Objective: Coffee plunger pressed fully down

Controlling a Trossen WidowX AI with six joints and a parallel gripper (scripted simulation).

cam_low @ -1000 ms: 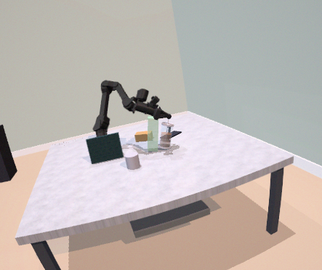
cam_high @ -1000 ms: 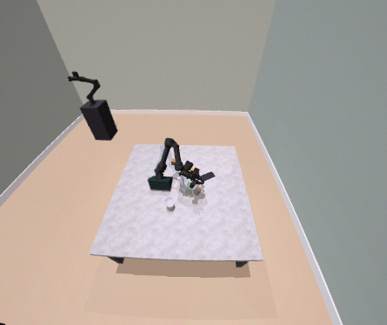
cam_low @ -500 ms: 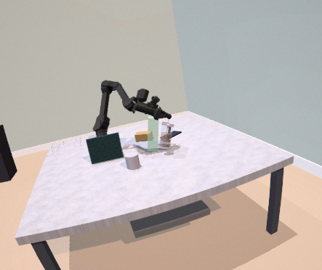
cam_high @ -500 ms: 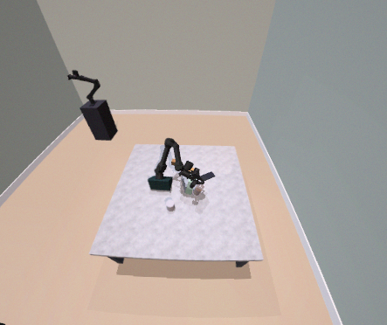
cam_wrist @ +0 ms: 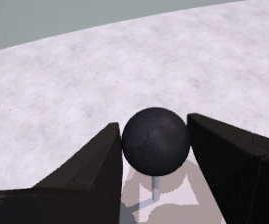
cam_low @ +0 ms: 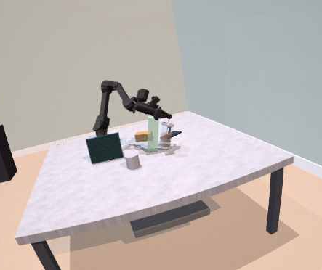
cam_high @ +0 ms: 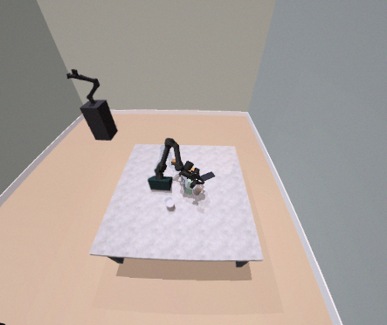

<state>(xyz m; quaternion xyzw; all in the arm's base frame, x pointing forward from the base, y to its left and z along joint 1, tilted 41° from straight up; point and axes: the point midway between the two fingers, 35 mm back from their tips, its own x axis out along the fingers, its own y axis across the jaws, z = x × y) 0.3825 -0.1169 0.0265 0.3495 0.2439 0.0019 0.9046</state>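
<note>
The coffee press lies 90 mm below my gripper tip, 20 mm to the left of it and 20 mm behind it. Round my gripper tip: tall pale green box 110 mm behind, 90 mm below, 20 mm to the left.
</note>
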